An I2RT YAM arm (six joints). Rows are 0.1 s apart.
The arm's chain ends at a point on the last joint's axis. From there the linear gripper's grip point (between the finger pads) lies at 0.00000 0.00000 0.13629 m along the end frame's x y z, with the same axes.
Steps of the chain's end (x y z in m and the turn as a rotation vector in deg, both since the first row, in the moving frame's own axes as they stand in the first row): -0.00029 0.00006 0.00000 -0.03 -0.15 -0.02; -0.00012 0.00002 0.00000 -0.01 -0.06 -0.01; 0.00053 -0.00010 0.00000 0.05 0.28 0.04; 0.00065 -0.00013 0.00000 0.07 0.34 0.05; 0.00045 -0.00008 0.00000 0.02 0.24 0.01; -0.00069 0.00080 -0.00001 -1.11 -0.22 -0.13; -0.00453 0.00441 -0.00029 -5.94 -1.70 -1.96; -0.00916 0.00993 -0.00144 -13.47 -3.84 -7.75
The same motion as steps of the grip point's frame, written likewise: -0.00065 0.00013 0.00000 -0.03 -0.15 -0.02; -0.00026 0.00004 0.00000 -0.01 -0.06 -0.01; 0.00120 -0.00022 0.00000 0.05 0.28 0.04; 0.00146 -0.00030 0.00000 0.07 0.34 0.05; 0.00102 -0.00013 0.00000 0.02 0.24 0.01; -0.00121 0.00344 -0.00004 -1.11 -0.22 -0.13; -0.00832 0.01858 -0.00108 -5.94 -1.70 -1.96; -0.01602 0.04217 -0.00549 -13.47 -3.84 -7.75
